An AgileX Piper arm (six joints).
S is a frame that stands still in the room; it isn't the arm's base.
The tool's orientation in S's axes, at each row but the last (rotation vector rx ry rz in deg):
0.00 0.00 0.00
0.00 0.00 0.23
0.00 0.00 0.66
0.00 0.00 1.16
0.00 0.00 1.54
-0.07 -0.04 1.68
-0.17 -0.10 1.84
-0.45 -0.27 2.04
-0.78 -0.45 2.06
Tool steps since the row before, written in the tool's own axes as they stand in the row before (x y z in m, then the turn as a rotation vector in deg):
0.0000 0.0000 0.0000 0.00 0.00 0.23
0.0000 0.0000 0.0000 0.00 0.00 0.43
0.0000 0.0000 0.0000 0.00 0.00 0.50
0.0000 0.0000 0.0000 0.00 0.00 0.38
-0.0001 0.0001 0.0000 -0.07 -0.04 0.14
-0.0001 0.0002 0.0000 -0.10 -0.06 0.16
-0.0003 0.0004 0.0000 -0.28 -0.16 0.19
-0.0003 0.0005 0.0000 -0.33 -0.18 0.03
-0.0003 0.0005 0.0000 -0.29 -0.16 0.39
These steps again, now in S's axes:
0.0000 0.0000 0.0000 0.00 0.00 0.23
0.0000 0.0000 0.0000 0.00 0.00 0.43
0.0000 0.0000 0.0000 0.00 0.00 0.50
0.0000 0.0000 0.0000 0.00 0.00 0.38
-0.0001 0.0001 0.0000 -0.07 -0.04 0.14
-0.0001 0.0002 0.0000 -0.10 -0.06 0.16
-0.0003 0.0004 0.0000 -0.28 -0.17 0.19
-0.0003 0.0005 0.0000 -0.32 -0.19 0.03
-0.0003 0.0005 0.0000 -0.29 -0.17 0.39

